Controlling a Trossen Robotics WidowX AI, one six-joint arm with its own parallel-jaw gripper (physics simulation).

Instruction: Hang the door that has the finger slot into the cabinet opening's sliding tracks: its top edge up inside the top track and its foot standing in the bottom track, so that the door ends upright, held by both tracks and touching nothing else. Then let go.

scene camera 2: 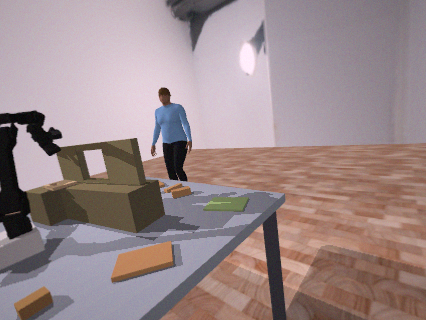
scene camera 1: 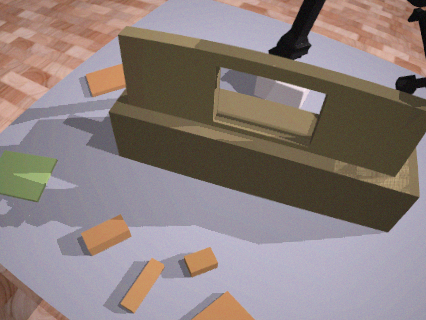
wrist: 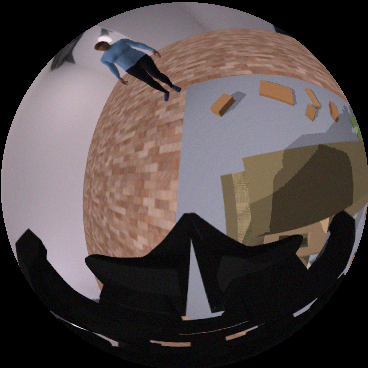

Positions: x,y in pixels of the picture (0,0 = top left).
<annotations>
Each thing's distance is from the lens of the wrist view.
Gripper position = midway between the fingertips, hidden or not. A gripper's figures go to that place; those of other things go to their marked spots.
my gripper (wrist: 188,217): 10 cm
olive cabinet (wrist: 281,190): 6 cm
tan door (wrist: 316,231): 29 cm
The marked spots on the olive cabinet and the tan door are 24 cm apart.
</annotations>
